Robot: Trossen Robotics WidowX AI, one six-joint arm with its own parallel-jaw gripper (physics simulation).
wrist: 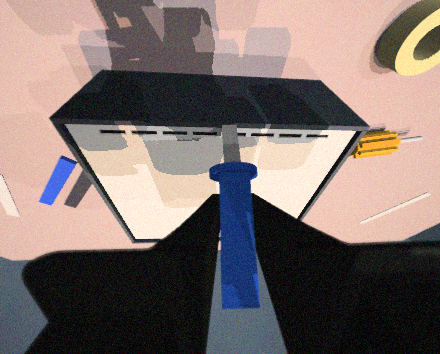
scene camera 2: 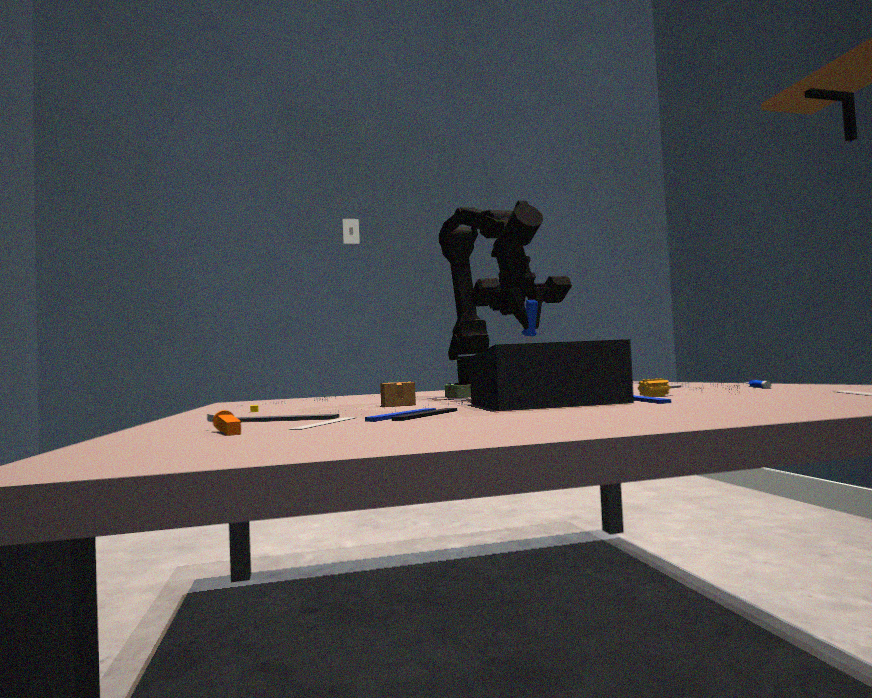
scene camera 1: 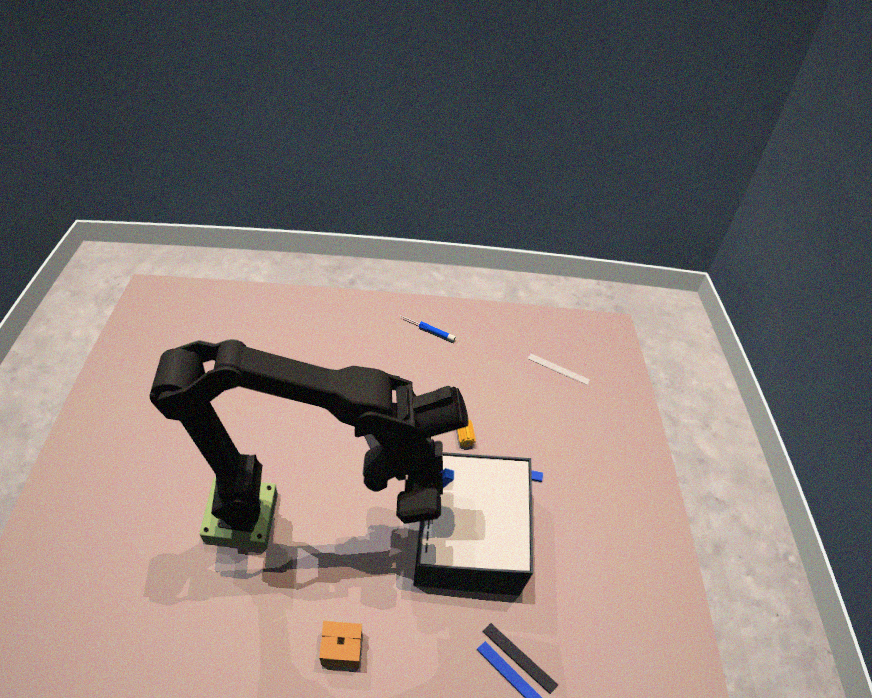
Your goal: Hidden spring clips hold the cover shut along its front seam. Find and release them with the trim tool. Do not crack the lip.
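Frame: origin at the arm's base, x ahead, y left, z up, level; centimetres.
Seen in the pictures: gripper, fingertip midpoint: [wrist: 232,200] [scene camera 2: 532,328] [scene camera 1: 440,488]; arm's base, link origin: [scene camera 1: 239,513].
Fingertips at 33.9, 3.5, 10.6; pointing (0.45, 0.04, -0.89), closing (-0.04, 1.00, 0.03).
Pixels of each thing's top centre, then the offset from my fingertips to it, as dx, dy, dz. "*": a spot on its surface instead.
- white cover, surface spot: [wrist: 185,200] * +6.9, -4.0, -4.6
- black box, top centre: [wrist: 215,208] [scene camera 1: 478,507] [scene camera 2: 543,344] +6.9, -0.8, -3.5
- trim tool, top centre: [wrist: 247,306] [scene camera 1: 436,471] [scene camera 2: 528,300] -1.1, -0.1, +5.2
- tool's flat grey blade, top centre: [wrist: 234,168] -1.8, +0.0, -0.9
- orange block, top centre: [scene camera 1: 340,640] [scene camera 2: 397,382] -13.0, -23.9, -9.1
- blue strip, top centre: [scene camera 2: 402,412] [scene camera 1: 514,677] [wrist: 54,185] +14.5, -26.6, -13.0
- dark strip, top centre: [scene camera 2: 426,412] [scene camera 1: 520,657] [wrist: 80,188] +15.6, -23.2, -13.1
- yellow-orange ribbed piece, top centre: [wrist: 394,150] [scene camera 2: 661,378] [scene camera 1: 465,420] +5.1, +22.5, -10.4
- blue screwdriver, top centre: [scene camera 1: 427,323] [scene camera 2: 755,378] -4.1, +50.4, -11.8
- cream ring, top centre: [wrist: 432,43] -5.9, +17.1, -11.1
The white cover [scene camera 1: 501,509] [wrist: 185,200] lies in the top of a black box [scene camera 1: 472,580] [scene camera 2: 563,374] [wrist: 210,100]. A row of dark slots [wrist: 175,133] [scene camera 1: 426,536] runs along the cover's seam edge nearest the arm base. My gripper [wrist: 232,200] is shut on the blue handle of the trim tool [wrist: 237,240] [scene camera 2: 531,317] [scene camera 1: 448,476]. The tool's flat grey blade [wrist: 230,142] reaches over the seam, right of the row's middle in the wrist view, and hides part of a slot. Whether its tip touches the seam is unclear. No spring clips show.
An orange block [scene camera 1: 341,644] [scene camera 2: 397,393], blue strip [scene camera 1: 507,669] and dark strip [scene camera 1: 520,657] lie off one side of the box. A yellow-orange ribbed piece [scene camera 1: 466,434] [wrist: 377,144] lies beside its other side. A blue screwdriver [scene camera 1: 436,331] and a cream ring [wrist: 412,45] lie farther off.
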